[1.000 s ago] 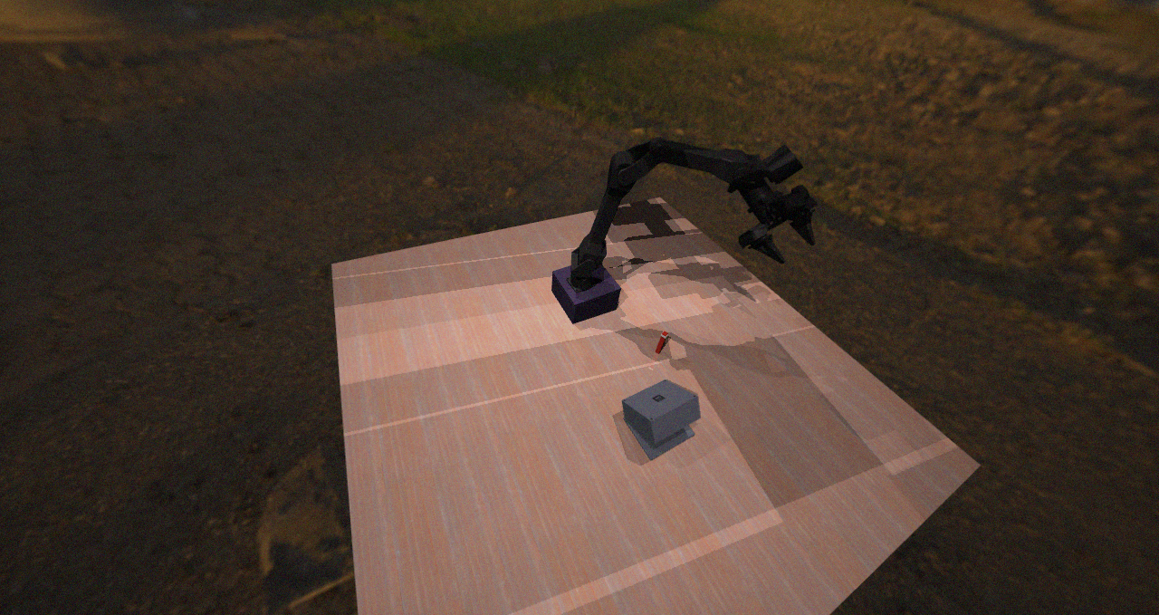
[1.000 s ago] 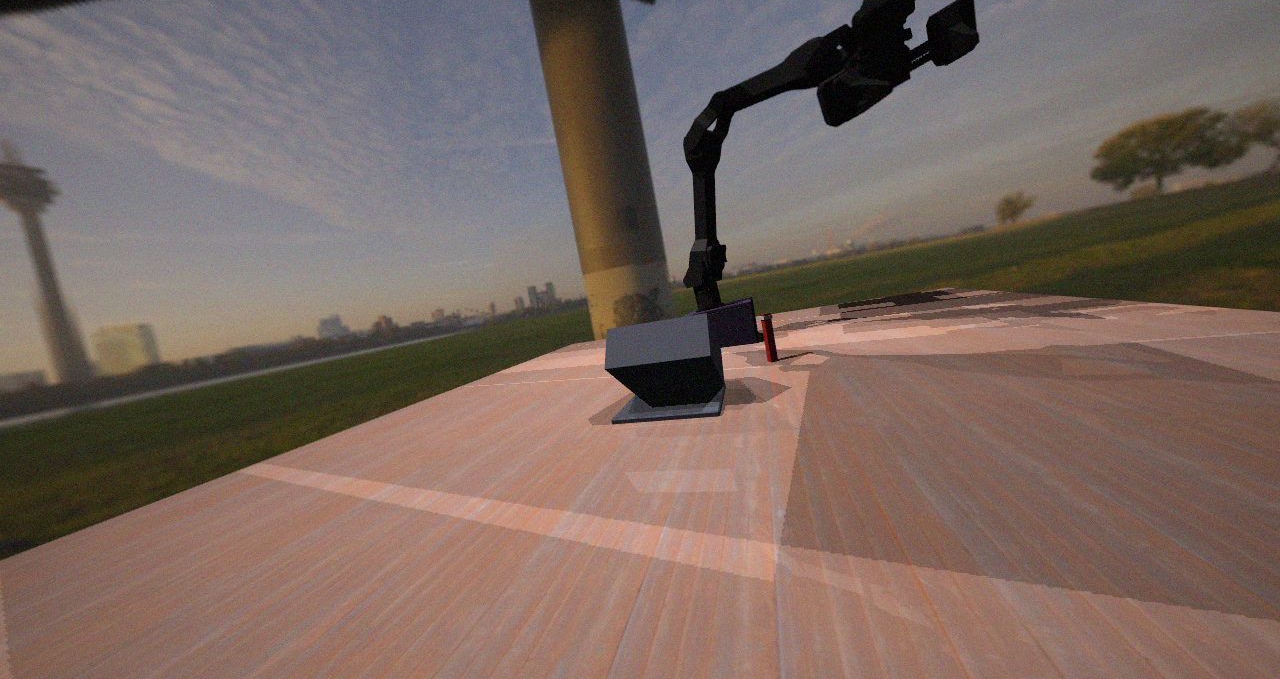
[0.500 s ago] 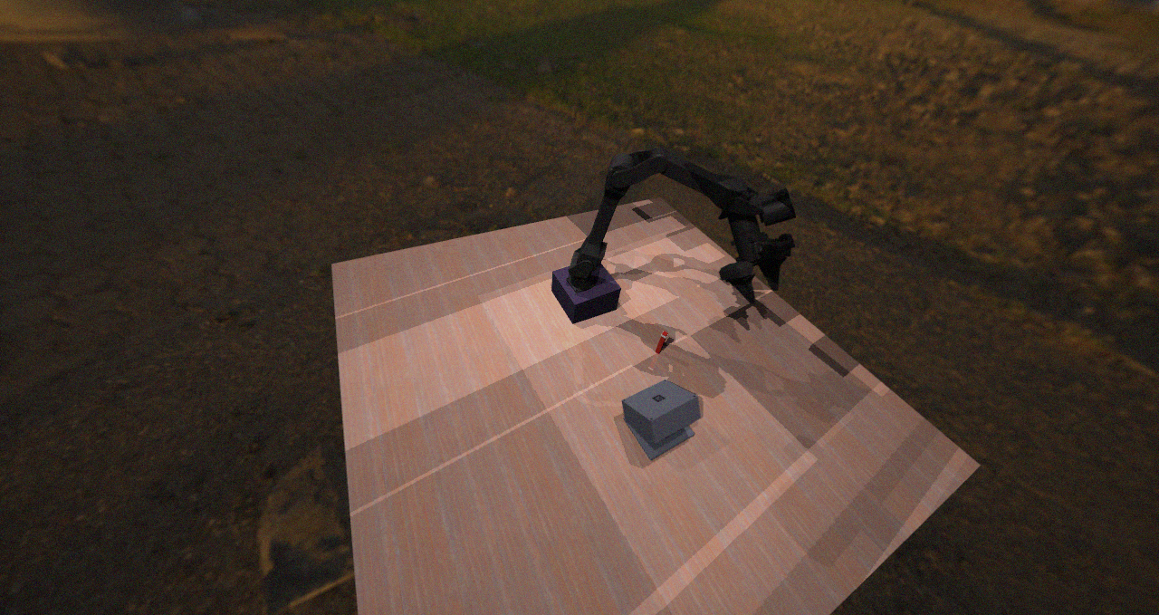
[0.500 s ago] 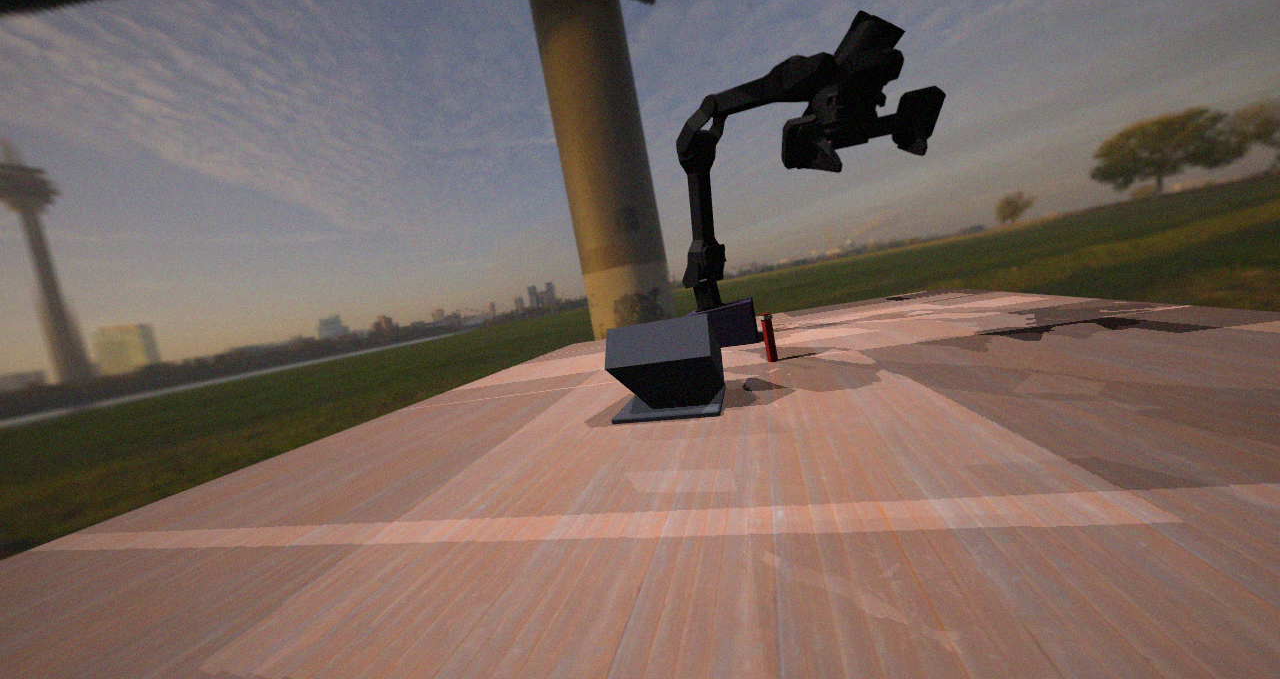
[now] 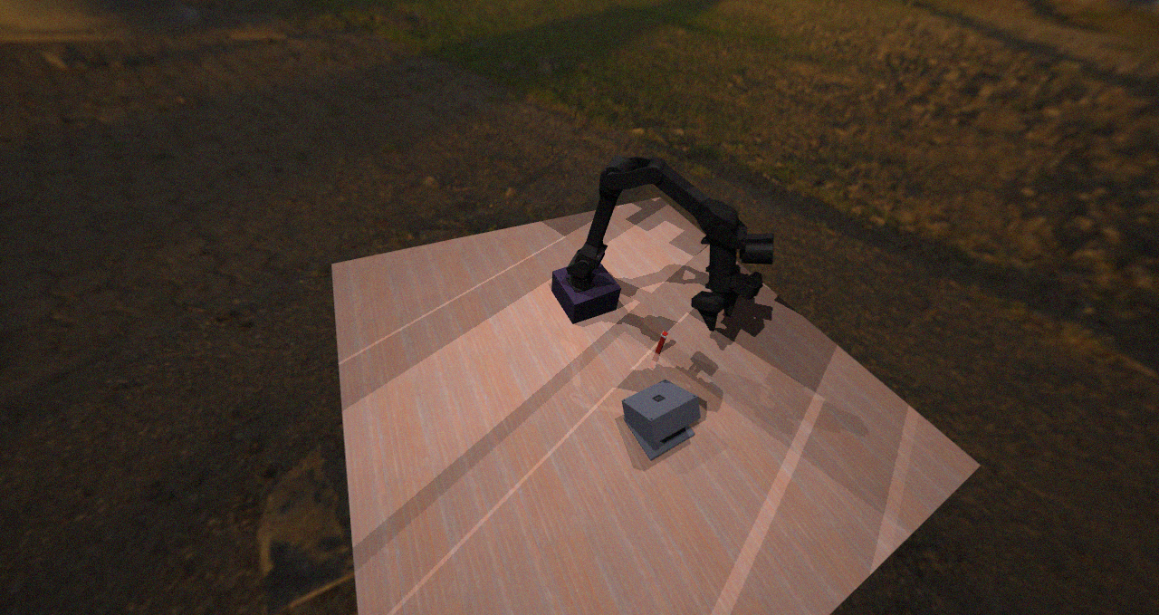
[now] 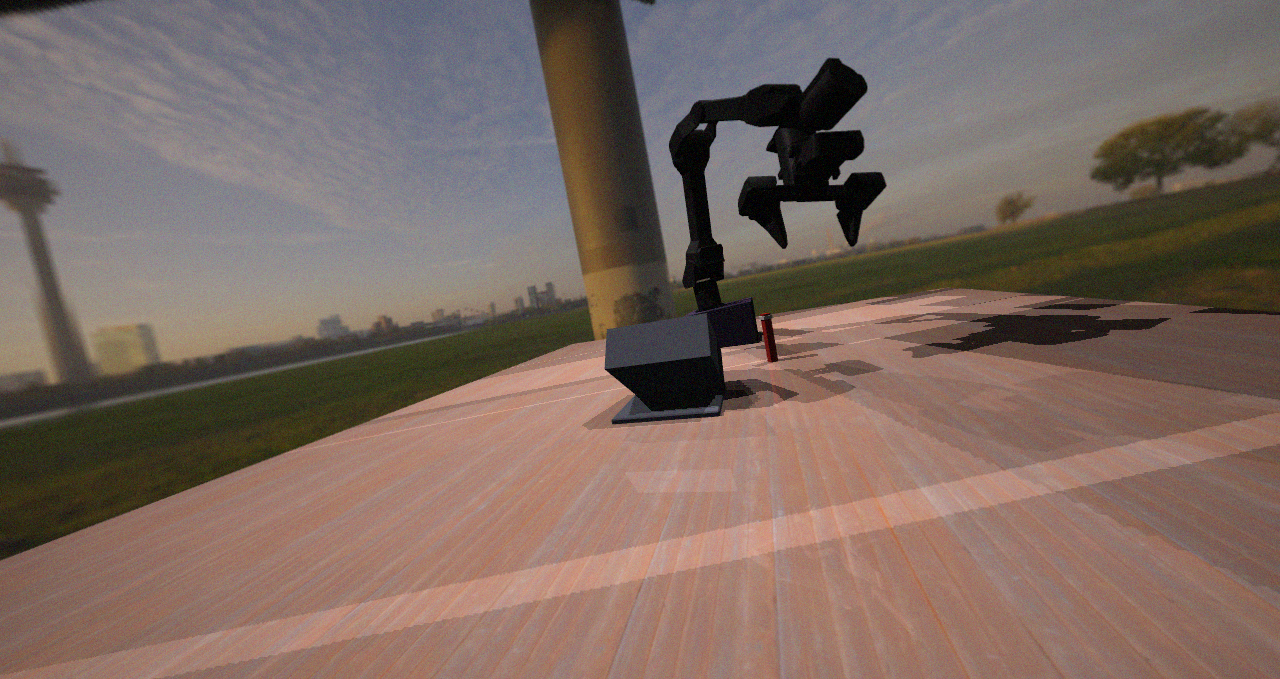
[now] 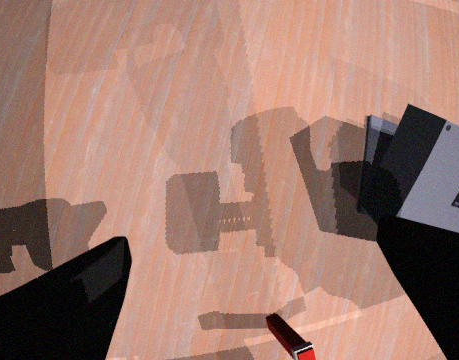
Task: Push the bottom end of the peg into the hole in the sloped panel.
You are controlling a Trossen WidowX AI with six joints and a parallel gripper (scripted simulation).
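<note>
Now: gripper tip 11 cm above the peg, 8 cm to the left of it and 8 cm past it. The rest, counted from my gripper tip: sloped grey panel block 22 cm to the right, 11 cm below, 8 cm ahead.
</note>
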